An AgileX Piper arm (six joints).
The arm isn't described. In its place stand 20 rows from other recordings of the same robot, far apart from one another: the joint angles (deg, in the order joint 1, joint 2, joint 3, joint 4, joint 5, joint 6), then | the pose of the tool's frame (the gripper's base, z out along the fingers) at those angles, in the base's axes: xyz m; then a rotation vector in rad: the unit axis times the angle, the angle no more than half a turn.
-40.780, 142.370, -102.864, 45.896, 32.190, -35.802 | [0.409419 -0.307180 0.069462 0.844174 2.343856 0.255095]
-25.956, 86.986, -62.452, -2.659, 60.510, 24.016 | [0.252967 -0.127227 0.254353 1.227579 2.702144 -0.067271]
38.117, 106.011, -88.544, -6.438, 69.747, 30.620 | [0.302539 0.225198 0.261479 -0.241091 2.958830 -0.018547]
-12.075, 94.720, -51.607, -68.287, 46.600, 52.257 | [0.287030 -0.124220 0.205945 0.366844 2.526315 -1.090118]
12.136, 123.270, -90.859, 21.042, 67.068, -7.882 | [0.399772 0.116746 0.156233 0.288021 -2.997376 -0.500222]
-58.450, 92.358, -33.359, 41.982, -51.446, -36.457 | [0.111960 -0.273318 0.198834 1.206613 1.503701 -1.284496]
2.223, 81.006, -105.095, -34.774, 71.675, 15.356 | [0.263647 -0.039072 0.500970 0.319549 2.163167 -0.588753]
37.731, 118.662, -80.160, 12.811, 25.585, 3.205 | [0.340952 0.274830 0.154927 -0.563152 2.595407 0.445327]
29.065, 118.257, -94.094, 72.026, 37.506, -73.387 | [0.389016 0.276506 0.252057 -0.985504 1.911267 0.897749]
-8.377, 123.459, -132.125, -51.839, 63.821, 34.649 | [0.462861 -0.133064 0.378353 0.673191 2.037000 -0.895419]
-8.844, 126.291, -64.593, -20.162, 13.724, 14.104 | [0.380173 -0.066684 0.045238 0.101414 2.791735 -0.176336]
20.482, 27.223, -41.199, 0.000, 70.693, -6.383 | [0.049555 0.018510 0.317402 -0.575288 2.408744 0.105482]
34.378, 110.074, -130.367, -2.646, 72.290, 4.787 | [0.342749 0.229643 0.435516 -0.610609 2.327256 0.261504]
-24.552, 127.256, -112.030, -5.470, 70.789, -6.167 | [0.421045 -0.201349 0.212001 0.444447 2.975674 -0.197033]
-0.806, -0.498, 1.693, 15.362, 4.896, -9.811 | [0.057002 0.001256 0.196259 0.069640 1.585922 0.081868]
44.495, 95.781, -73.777, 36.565, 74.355, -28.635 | [0.188791 0.258677 0.273273 1.504343 -2.478235 -0.901814]
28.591, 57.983, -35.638, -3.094, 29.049, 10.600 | [0.169462 0.089643 0.263298 -0.418151 2.359993 0.270545]
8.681, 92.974, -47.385, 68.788, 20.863, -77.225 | [0.306703 0.077391 0.192321 -0.535380 2.330175 0.398920]
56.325, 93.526, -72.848, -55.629, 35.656, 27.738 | [0.239579 0.280610 0.307065 -1.139004 1.817228 -0.214922]
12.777, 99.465, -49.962, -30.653, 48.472, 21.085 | [0.281443 0.028209 0.151024 -0.338682 3.000510 -0.591641]
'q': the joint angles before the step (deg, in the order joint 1, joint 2, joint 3, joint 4, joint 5, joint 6). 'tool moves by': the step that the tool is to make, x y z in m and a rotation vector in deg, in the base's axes. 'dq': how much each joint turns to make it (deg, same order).
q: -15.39, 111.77, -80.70, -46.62, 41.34, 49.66
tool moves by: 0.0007, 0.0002, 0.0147, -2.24, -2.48, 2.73
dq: -0.02, -1.71, -0.01, -2.17, -2.22, -0.47
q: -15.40, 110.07, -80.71, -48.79, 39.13, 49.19
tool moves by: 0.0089, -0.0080, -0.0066, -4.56, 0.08, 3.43
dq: -0.55, 2.08, -0.63, -6.98, -2.97, 1.64
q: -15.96, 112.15, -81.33, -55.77, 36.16, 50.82
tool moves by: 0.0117, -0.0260, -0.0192, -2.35, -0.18, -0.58
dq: -2.75, 5.16, -3.22, -5.65, -2.28, 3.32
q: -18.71, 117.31, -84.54, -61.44, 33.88, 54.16
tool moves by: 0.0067, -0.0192, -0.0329, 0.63, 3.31, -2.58
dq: -1.82, 6.00, -3.06, -0.22, 0.99, 0.17
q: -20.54, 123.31, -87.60, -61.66, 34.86, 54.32
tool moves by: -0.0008, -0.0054, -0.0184, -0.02, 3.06, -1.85
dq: -0.35, 2.64, -0.61, -0.36, 2.02, 0.25
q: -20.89, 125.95, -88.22, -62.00, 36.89, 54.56
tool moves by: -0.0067, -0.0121, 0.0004, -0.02, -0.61, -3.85
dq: -1.47, 0.16, -0.33, -0.16, 1.48, 2.04
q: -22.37, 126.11, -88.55, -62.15, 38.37, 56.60
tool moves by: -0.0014, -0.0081, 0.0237, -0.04, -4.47, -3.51
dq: -0.94, -1.87, -2.04, 1.72, 1.07, 1.35
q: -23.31, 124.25, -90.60, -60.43, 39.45, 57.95
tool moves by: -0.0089, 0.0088, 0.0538, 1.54, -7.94, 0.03
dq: -0.01, -7.43, 0.46, 5.73, -1.51, -2.08
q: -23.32, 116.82, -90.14, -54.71, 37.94, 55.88
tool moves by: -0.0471, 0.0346, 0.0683, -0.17, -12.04, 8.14
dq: 0.00, -17.51, 12.48, 2.59, -11.03, -1.07
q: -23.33, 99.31, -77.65, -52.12, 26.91, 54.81
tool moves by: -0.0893, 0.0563, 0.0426, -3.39, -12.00, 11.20
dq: 0.00, -24.49, 20.72, -1.50, -14.15, 0.23
